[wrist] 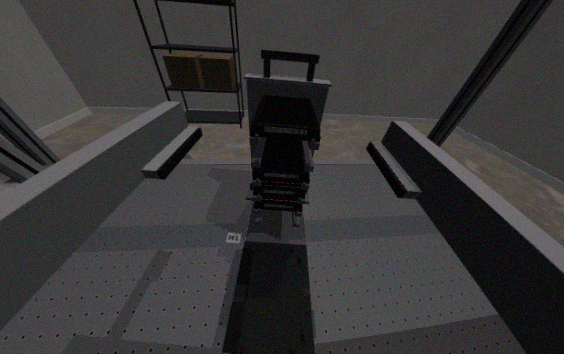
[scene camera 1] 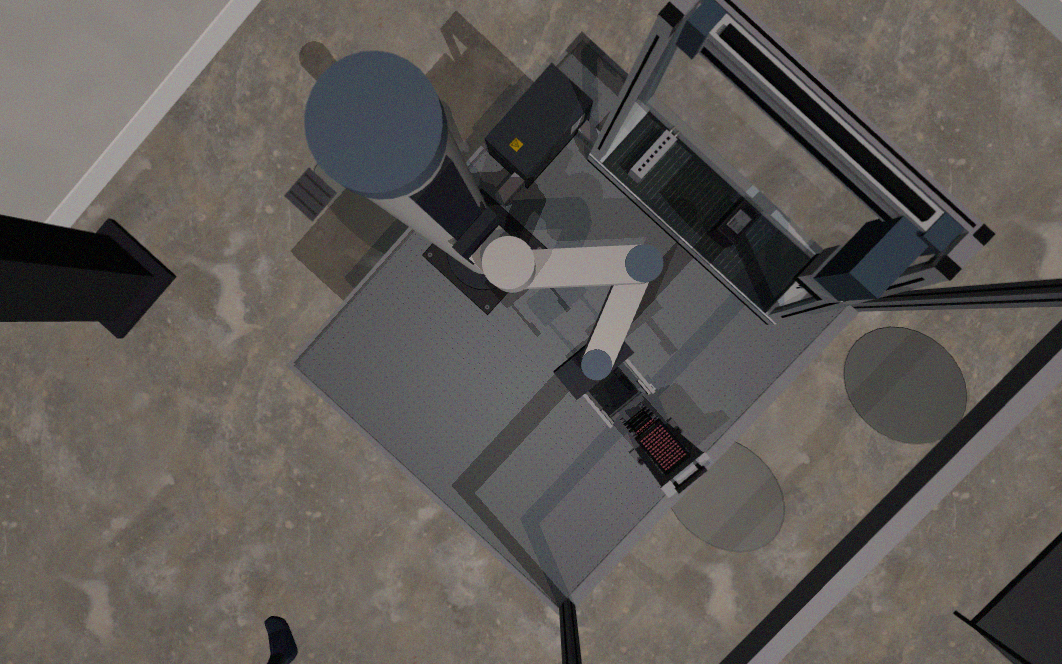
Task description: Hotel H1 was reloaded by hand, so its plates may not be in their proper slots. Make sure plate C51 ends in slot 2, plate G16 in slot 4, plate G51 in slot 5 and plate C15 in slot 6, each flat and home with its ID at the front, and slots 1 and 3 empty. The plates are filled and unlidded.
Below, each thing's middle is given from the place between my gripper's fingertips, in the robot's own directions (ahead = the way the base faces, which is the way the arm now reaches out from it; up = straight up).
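Labels:
The flat dark stand (scene camera 1: 613,390) has my hand 30 mm past it and 270 mm above it. As for hotel H1 (scene camera 1: 661,478), I find it 30 mm to the right of my hand, 220 mm ahead of it and 170 mm below it.

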